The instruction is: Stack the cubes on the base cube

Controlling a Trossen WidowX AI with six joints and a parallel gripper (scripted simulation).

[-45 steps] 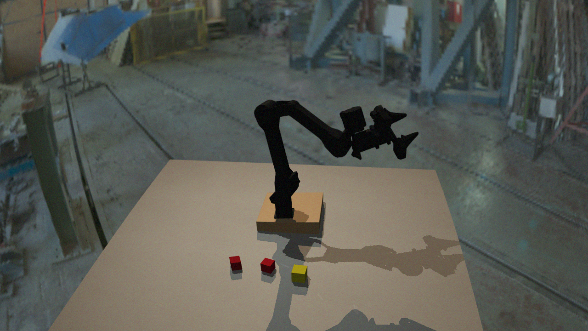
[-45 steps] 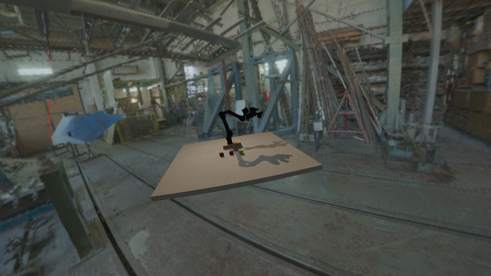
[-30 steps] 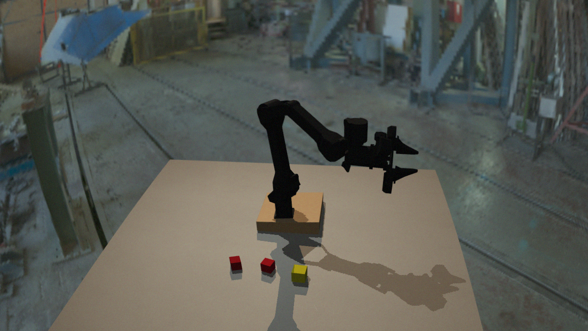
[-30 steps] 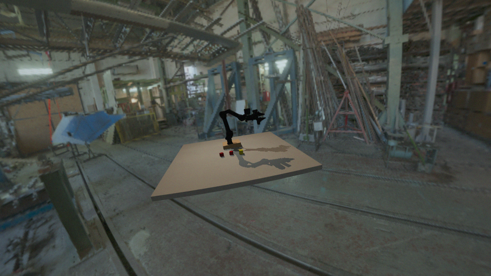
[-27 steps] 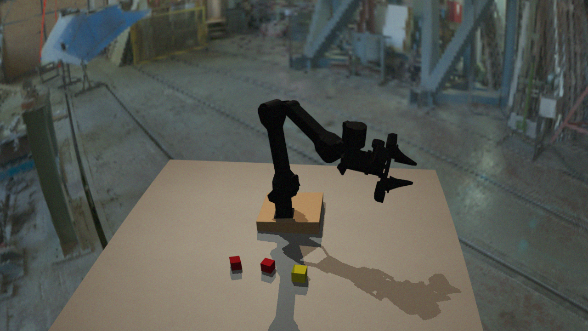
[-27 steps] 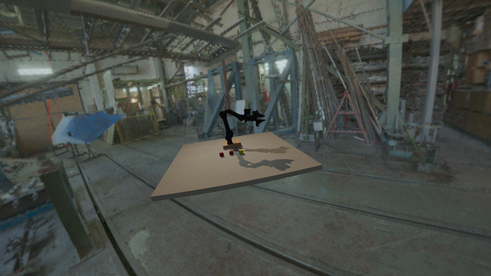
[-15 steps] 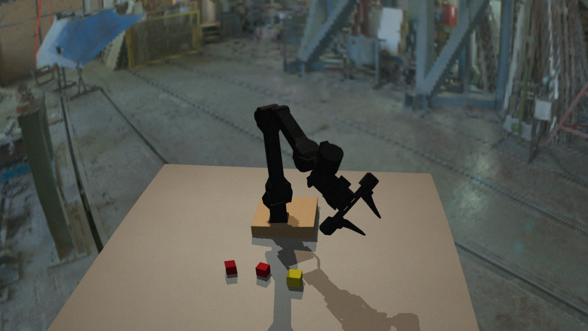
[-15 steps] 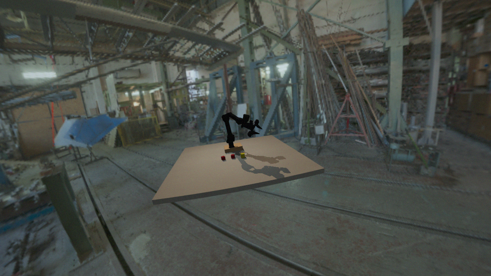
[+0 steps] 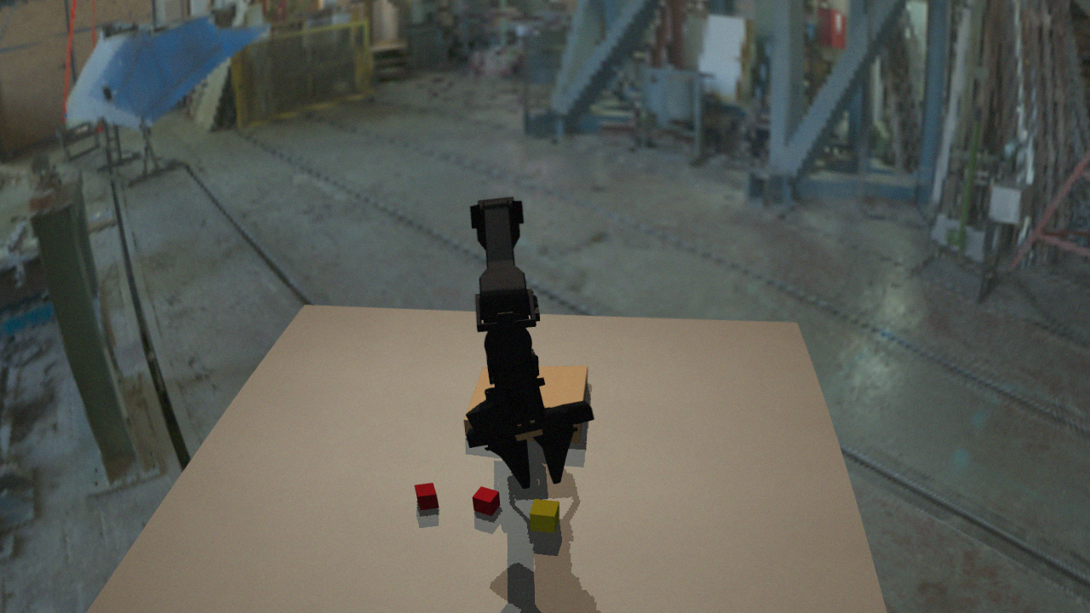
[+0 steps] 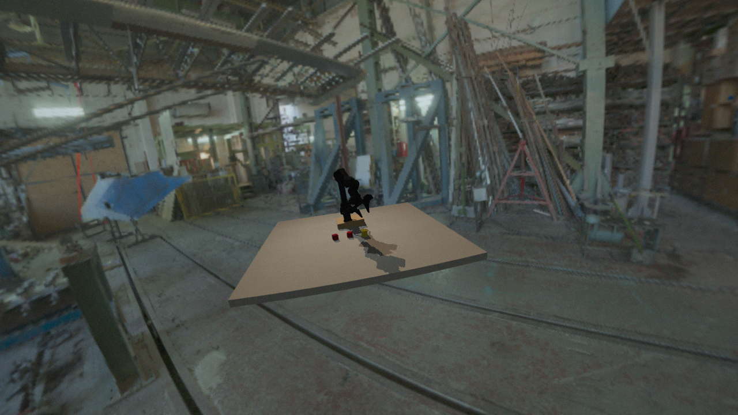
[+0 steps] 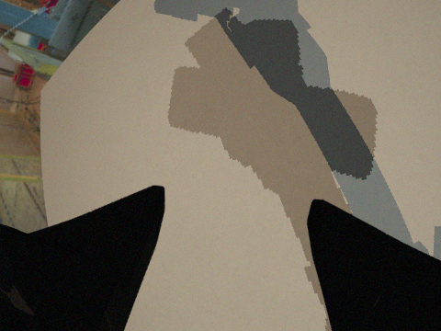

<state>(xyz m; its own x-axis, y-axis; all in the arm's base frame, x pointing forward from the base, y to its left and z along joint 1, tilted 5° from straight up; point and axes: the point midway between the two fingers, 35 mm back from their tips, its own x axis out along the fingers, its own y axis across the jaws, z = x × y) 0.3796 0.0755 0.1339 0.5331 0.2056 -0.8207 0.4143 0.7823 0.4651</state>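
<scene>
The yellow cube lies 100 mm behind my gripper tip and 150 mm below it.
</scene>
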